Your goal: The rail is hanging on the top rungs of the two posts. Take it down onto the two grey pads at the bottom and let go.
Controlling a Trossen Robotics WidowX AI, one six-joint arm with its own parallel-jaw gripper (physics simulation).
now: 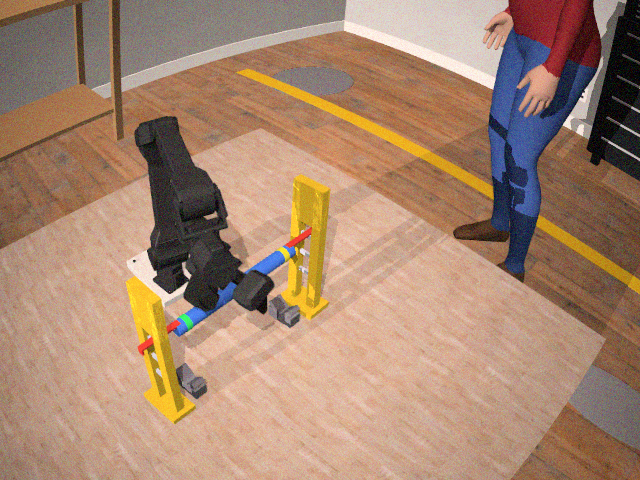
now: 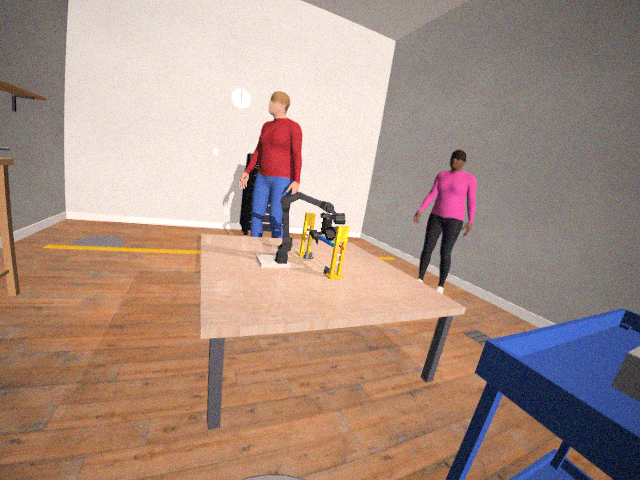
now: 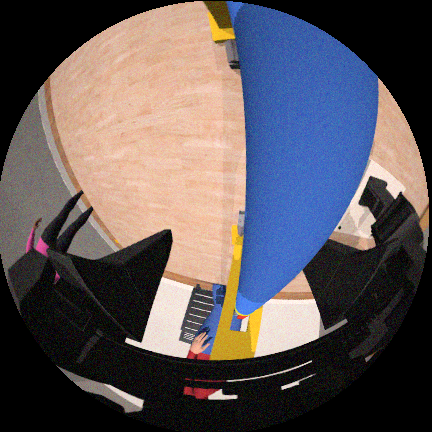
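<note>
The blue rail with red ends, a green band and a yellow band hangs on the top rungs of the two yellow posts, the near one and the far one. A grey pad sits at the foot of the near post, and another grey pad at the foot of the far post. My gripper is open. Its fingers stand on either side of the rail's middle, apart from it.
The arm's white base plate lies behind the posts. A person in a red top and blue trousers stands beyond the table's far side. A person in pink stands at the right wall. A blue cart is at the front right.
</note>
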